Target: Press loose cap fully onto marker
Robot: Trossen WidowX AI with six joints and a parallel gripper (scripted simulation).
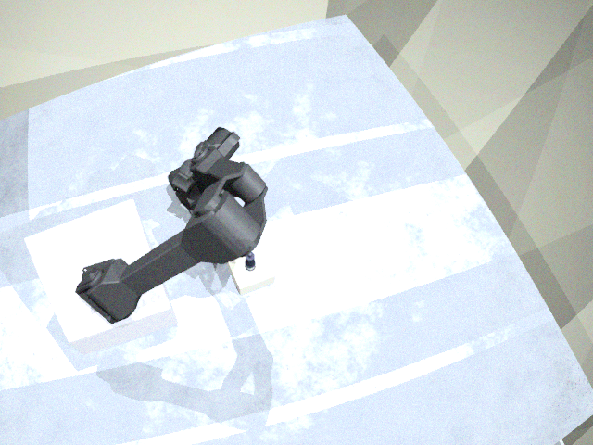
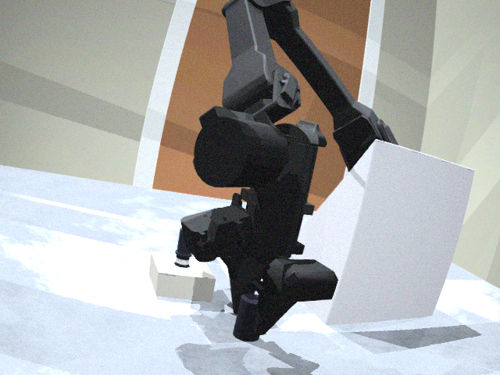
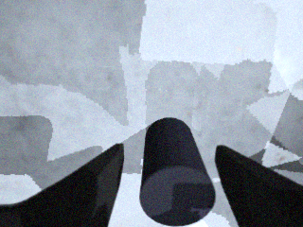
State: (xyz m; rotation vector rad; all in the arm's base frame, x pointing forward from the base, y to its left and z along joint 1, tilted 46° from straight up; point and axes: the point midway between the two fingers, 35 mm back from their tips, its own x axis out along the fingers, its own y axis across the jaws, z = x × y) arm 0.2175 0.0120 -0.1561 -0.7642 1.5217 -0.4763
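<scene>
Now: the dark cap 1 cm above my gripper tip. From my gripper tip the other things lie so: cream holder block (13 cm to the right, 6 cm ahead).
</scene>
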